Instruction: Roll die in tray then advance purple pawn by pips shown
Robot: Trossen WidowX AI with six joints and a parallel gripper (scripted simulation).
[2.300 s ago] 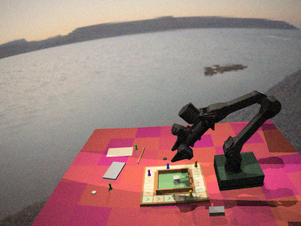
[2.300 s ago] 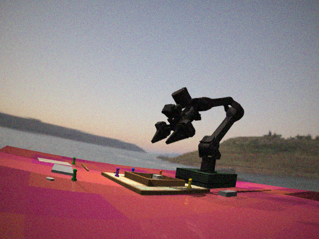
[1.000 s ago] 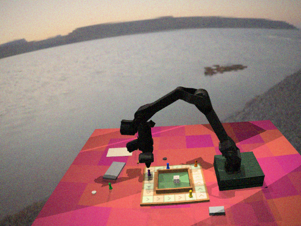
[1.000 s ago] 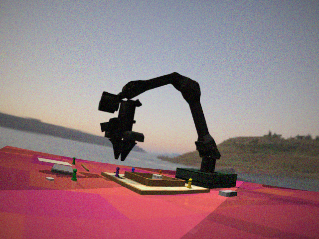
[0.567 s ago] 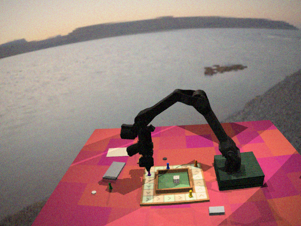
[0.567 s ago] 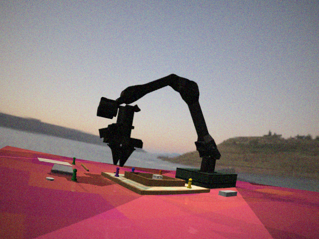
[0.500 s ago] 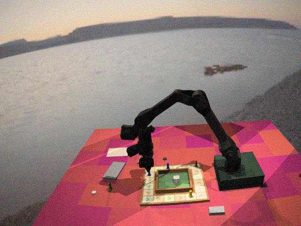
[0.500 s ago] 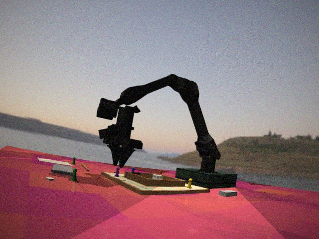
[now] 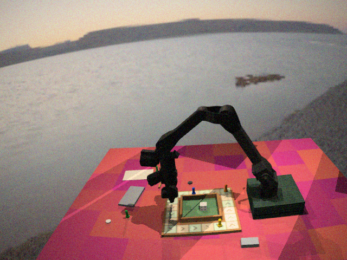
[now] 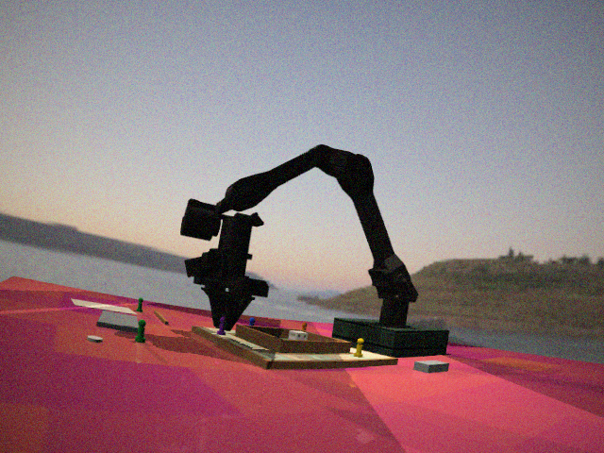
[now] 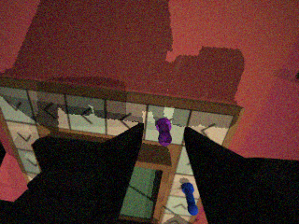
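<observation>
My gripper tip is 9 cm past the blue pawn and 4 cm to the left of it. Round my gripper tip: purple pawn (right at my gripper tip); then white die (12 cm behind, 7 cm to the left); then green tray (11 cm behind, 7 cm to the left, 2 cm below).
</observation>
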